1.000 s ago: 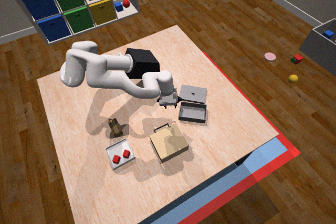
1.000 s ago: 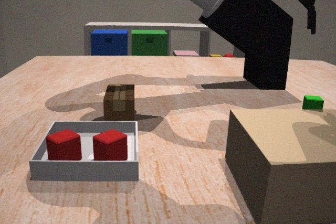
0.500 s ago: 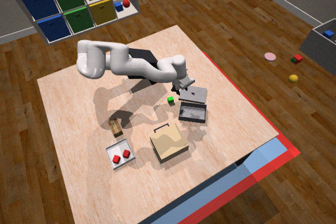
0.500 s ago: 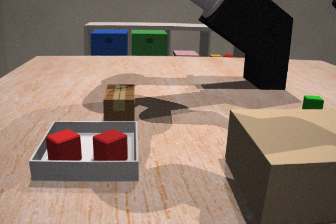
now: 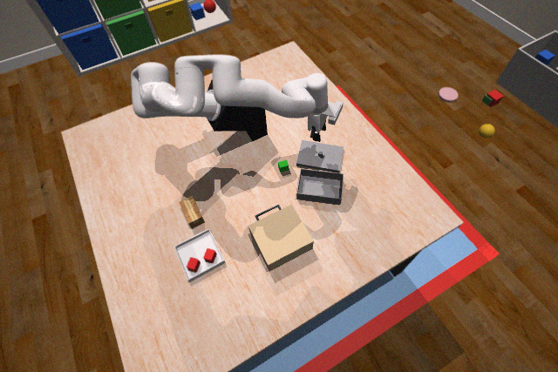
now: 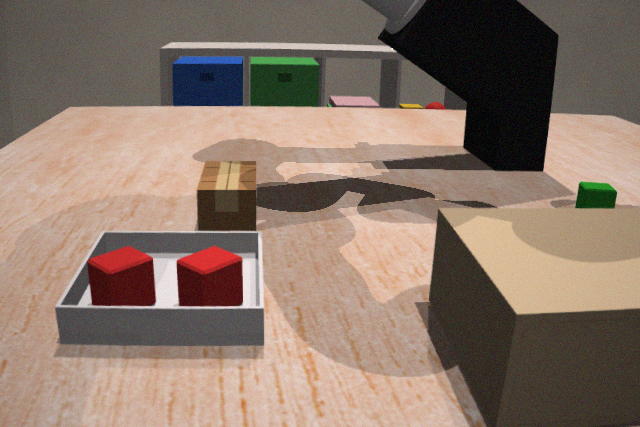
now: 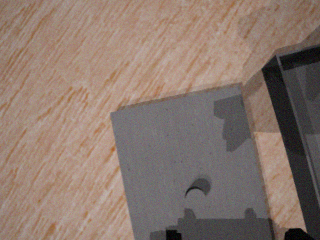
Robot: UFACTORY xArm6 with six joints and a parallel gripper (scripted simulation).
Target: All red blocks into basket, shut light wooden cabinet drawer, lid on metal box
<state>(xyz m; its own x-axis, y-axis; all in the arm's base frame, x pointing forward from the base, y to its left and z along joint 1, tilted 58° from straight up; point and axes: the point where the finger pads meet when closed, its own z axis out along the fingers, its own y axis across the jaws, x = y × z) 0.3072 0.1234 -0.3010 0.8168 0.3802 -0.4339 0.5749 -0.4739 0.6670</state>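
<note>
Now: hand 20 mm to the right of the grey lid and 170 mm above it. Also, from my hand: drawer: 230 mm ahead, 330 mm to the right, 150 mm below; then light wooden cabinet: 250 mm ahead, 330 mm to the right, 150 mm below; then metal box: 140 mm ahead, 80 mm to the right, 160 mm below.
</note>
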